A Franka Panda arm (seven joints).
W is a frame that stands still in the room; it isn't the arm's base.
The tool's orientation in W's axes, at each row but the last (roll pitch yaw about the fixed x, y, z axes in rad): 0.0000 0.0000 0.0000; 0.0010 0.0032 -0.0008; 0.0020 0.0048 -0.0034; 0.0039 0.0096 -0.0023; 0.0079 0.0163 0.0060; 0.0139 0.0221 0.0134; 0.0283 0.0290 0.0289; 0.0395 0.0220 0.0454; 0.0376 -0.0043 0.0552; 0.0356 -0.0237 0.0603; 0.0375 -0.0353 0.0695; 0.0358 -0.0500 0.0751; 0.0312 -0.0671 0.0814
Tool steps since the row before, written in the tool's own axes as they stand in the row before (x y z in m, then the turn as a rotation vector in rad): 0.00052 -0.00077 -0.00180 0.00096 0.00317 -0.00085; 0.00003 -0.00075 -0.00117 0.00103 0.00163 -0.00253; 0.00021 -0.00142 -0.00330 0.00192 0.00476 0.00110; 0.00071 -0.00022 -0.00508 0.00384 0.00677 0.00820; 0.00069 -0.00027 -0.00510 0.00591 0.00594 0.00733; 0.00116 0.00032 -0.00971 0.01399 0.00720 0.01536; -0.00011 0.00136 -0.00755 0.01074 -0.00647 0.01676; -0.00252 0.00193 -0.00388 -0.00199 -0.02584 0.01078; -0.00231 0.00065 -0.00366 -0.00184 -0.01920 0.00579; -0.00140 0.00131 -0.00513 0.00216 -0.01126 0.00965; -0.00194 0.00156 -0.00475 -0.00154 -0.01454 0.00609; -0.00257 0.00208 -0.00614 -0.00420 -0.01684 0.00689; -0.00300 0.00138 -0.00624 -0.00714 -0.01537 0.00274
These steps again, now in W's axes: 0.00052 -0.00077 -0.00180 0.00096 0.00317 -0.00085; 0.00003 -0.00075 -0.00117 0.00102 0.00163 -0.00253; 0.00019 -0.00141 -0.00330 0.00194 0.00475 0.00110; 0.00066 -0.00020 -0.00509 0.00393 0.00673 0.00819; 0.00061 -0.00023 -0.00511 0.00599 0.00592 0.00728; 0.00094 0.00047 -0.00973 0.01423 0.00718 0.01515; -0.00037 0.00156 -0.00750 0.01141 -0.00661 0.01625; -0.00269 0.00196 -0.00374 -0.00058 -0.02630 0.00979; -0.00233 0.00066 -0.00364 -0.00079 -0.01948 0.00506; -0.00137 0.00141 -0.00511 0.00264 -0.01146 0.00929; -0.00189 0.00161 -0.00475 -0.00071 -0.01484 0.00548; -0.00243 0.00212 -0.00618 -0.00321 -0.01737 0.00607; -0.00270 0.00136 -0.00638 -0.00600 -0.01599 0.00178
